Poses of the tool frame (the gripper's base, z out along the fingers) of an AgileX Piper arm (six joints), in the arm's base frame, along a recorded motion.
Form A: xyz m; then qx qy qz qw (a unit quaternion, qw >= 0).
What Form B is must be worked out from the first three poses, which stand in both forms.
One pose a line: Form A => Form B
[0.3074, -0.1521, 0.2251, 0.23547, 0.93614, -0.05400, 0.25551] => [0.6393, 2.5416, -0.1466, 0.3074, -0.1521, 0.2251]
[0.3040, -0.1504, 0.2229, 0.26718, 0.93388, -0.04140, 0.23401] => [0.7335, 2.5639, -0.1137, 0.3040, -0.1504, 0.2229]
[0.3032, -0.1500, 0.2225, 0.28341, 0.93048, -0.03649, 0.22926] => [0.7800, 2.5609, -0.1004, 0.3032, -0.1500, 0.2225]
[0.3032, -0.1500, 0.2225, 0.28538, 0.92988, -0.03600, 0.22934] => [0.7854, 2.5592, -0.0991, 0.3032, -0.1500, 0.2225]
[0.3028, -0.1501, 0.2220, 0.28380, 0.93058, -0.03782, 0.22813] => [0.7816, 2.5627, -0.1042, 0.3028, -0.1501, 0.2220]
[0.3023, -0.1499, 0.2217, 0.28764, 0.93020, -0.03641, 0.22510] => [0.7934, 2.5658, -0.1004, 0.3023, -0.1499, 0.2217]
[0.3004, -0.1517, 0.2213, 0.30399, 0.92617, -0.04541, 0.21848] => [0.8414, 2.5636, -0.1257, 0.3004, -0.1517, 0.2213]
